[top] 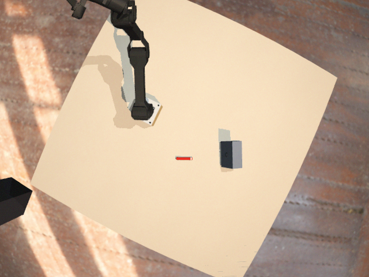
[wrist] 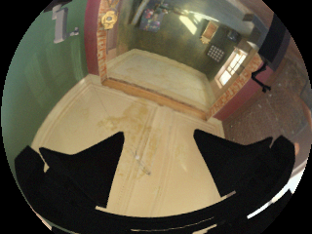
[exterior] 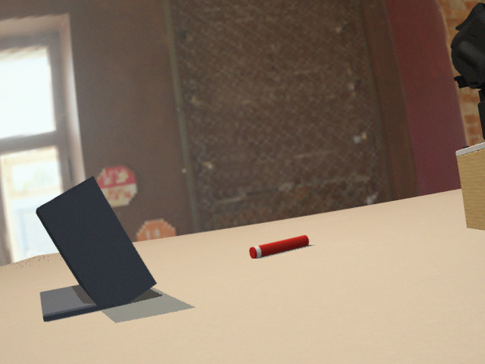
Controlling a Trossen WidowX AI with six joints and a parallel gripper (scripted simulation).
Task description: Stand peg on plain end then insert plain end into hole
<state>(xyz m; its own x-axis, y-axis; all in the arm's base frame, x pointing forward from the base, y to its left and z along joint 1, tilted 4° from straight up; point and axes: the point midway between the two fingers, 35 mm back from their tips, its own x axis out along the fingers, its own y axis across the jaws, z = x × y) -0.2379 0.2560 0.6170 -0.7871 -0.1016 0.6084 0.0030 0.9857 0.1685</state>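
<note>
The red peg is 58 cm ahead of my gripper tip, 33 cm to the right of it and 72 cm below it. The rest, counted from my gripper tip: dark sloped panel: 76 cm ahead, 21 cm to the right, 67 cm below.
</note>
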